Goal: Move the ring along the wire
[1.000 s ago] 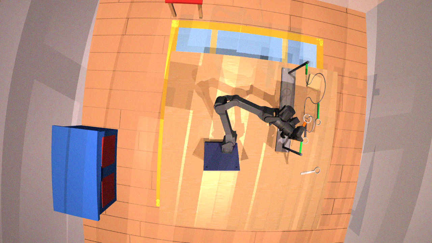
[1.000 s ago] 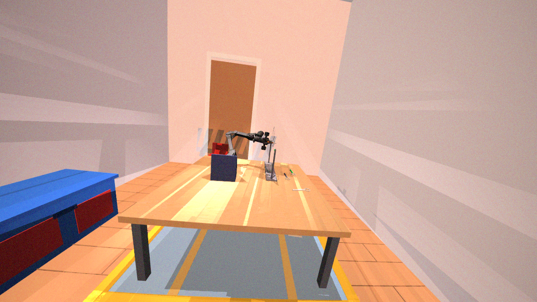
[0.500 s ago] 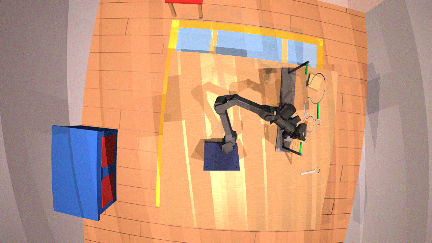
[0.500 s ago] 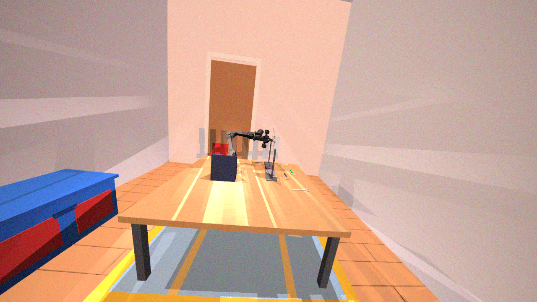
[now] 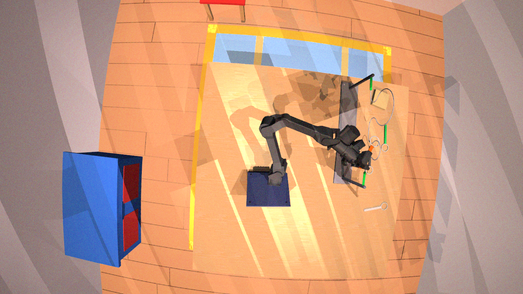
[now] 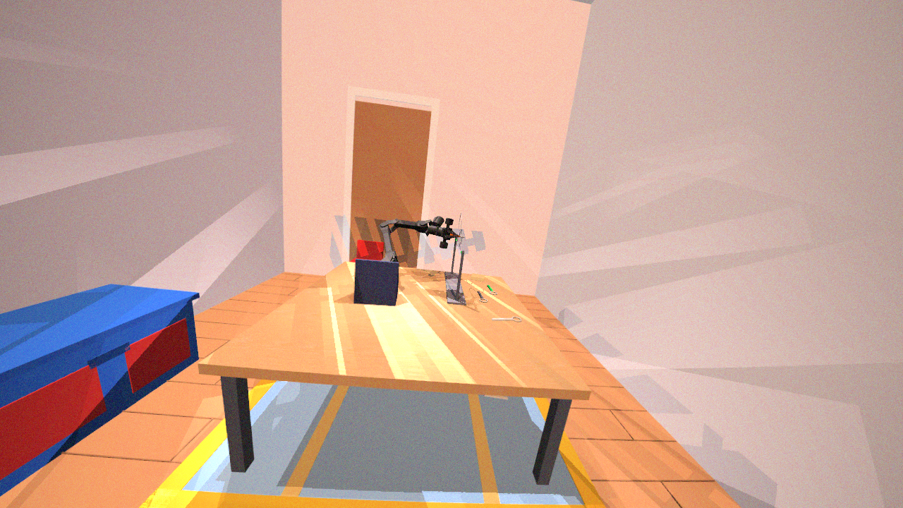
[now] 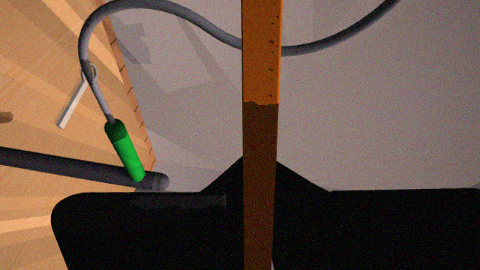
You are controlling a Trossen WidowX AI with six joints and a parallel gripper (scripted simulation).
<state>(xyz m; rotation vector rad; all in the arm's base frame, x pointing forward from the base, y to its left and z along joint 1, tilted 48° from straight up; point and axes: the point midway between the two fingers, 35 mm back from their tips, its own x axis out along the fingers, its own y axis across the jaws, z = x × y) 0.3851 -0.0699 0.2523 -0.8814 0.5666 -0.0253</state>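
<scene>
Now: gripper tip 9 cm to the right of the orange-handled ring and 1 cm above it. Round my gripper tip: white-handled ring: 38 cm below, 30 cm ahead, 27 cm to the right; then dark-handled ring: 38 cm below, 20 cm ahead, 1 cm to the left; then green-handled ring: 38 cm below, 29 cm ahead, 16 cm to the left.
</scene>
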